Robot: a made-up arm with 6 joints.
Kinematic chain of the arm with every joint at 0, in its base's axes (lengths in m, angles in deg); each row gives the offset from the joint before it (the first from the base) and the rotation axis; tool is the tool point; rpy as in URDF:
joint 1: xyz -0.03 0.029 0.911 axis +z
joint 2: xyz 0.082 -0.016 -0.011 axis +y
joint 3: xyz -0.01 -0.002 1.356 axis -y
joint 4: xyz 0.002 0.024 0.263 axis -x
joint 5: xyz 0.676 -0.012 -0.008 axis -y
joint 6: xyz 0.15 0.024 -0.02 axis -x
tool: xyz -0.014 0.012 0.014 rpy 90 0 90
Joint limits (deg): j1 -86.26..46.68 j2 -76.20..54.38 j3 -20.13..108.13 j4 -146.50..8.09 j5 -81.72..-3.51 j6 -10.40..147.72
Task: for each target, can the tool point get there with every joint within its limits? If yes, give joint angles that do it. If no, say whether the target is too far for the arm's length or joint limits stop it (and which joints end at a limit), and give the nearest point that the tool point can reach.
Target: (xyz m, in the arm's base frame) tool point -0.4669 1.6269 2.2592
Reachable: yes | joints -72.87 -51.64 72.64 -47.97 -9.78 11.19
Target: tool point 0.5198 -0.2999 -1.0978
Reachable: no: joint limits stop it (at a limit: joint 2, joint 3, joint 4) | nearest point 1.2985 -0.7657 0.9826 | short by 2.270 m
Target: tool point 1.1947 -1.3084 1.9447
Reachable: yes | joints -51.12 43.97 32.35 -55.40 -46.95 9.77
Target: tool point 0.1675 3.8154 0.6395
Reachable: no: too far | nearest point -0.1234 2.1111 1.0215 | short by 1.771 m
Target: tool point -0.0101 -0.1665 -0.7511
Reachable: no: joint limits stop it (at a limit: joint 2, joint 3, joint 4) | nearest point 0.1239 -1.4826 0.9994 | short by 2.194 m
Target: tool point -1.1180 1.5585 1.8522
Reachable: yes | joints -51.29 -66.01 66.51 -70.91 -26.00 115.62
